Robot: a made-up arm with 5 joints.
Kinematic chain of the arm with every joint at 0, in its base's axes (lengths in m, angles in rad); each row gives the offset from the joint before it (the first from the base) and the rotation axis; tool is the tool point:
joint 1: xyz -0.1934 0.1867 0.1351 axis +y
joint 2: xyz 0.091 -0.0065 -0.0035 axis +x
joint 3: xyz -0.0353 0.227 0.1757 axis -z
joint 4: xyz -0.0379 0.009 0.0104 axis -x
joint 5: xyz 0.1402 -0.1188 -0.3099 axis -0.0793 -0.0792 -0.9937
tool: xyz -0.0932 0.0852 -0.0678
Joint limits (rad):
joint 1: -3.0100..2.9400
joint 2: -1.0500..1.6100
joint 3: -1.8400..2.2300
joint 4: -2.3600..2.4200
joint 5: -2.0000..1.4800
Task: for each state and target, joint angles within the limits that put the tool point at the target. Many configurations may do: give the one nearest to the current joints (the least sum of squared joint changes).
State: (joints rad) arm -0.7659 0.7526 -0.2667 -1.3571 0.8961
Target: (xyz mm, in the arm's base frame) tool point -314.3 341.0 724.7
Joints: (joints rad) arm -0.4533 1.2119 -0.0384 -1.2251 0.8636
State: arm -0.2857 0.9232 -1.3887 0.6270 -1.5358
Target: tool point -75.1 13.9 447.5
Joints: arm -0.9665 0.6983 -0.7464 1.0430 -1.3973
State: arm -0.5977 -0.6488 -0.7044 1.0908 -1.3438
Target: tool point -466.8 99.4 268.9
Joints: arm -1.2368 -0.2934 0.0240 1.2921 -1.3600
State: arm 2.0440 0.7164 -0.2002 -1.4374 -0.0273
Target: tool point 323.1 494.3 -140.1
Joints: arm 1.9655 0.6649 -0.0697 -1.8379 0.1768
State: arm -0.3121 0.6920 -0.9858 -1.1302 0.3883
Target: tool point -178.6 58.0 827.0
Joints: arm -0.0371 1.2168 -0.3826 -2.0268 1.0264
